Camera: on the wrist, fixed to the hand. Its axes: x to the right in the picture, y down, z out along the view.
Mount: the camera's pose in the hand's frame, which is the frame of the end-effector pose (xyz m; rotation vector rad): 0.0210 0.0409 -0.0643 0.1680 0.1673 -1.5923
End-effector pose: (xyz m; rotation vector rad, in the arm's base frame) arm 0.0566 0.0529 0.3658 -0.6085 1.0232 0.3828
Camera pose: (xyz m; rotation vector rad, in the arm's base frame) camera 0.0002 0.0442 0.3111 -1.1050 0.4569 -1.1498
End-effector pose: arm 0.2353 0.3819 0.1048 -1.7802 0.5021 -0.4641
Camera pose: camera 0.2133 0.3093 0.0825 -1.6512 -0.9696 -1.6540
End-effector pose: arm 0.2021 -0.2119 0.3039 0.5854 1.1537 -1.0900
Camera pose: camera 0.2119 -0.1496 0.2562 -0.2982 1.6725 -2.5033
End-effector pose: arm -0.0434 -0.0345 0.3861 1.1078 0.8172 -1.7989
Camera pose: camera 0.0113 -0.0043 0.3377 -0.4294 -1.3964 2.1285
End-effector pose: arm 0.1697 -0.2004 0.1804 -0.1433 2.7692 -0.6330
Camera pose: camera 0.1287 -0.1407 0.2122 2.0231 -1.8278 0.9755
